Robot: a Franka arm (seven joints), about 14 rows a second.
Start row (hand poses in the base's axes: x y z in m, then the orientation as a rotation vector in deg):
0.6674 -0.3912 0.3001 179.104 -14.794 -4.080
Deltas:
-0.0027 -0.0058 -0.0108 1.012 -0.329 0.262
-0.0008 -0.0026 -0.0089 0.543 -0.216 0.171
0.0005 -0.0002 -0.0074 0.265 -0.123 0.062
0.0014 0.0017 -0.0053 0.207 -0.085 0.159
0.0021 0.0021 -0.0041 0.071 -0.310 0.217
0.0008 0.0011 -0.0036 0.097 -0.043 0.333
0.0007 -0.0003 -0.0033 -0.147 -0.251 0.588
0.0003 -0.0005 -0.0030 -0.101 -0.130 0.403
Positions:
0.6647 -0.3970 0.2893 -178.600 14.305 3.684
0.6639 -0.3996 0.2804 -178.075 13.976 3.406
0.6644 -0.3998 0.2730 -177.815 13.849 3.243
0.6658 -0.3981 0.2677 -177.627 13.579 3.136
0.6679 -0.3960 0.2636 -177.570 13.226 2.668
0.6687 -0.3949 0.2600 -177.514 12.700 2.620
0.6694 -0.3952 0.2567 -177.719 11.794 2.233
0.6697 -0.3957 0.2537 -177.859 11.174 2.032

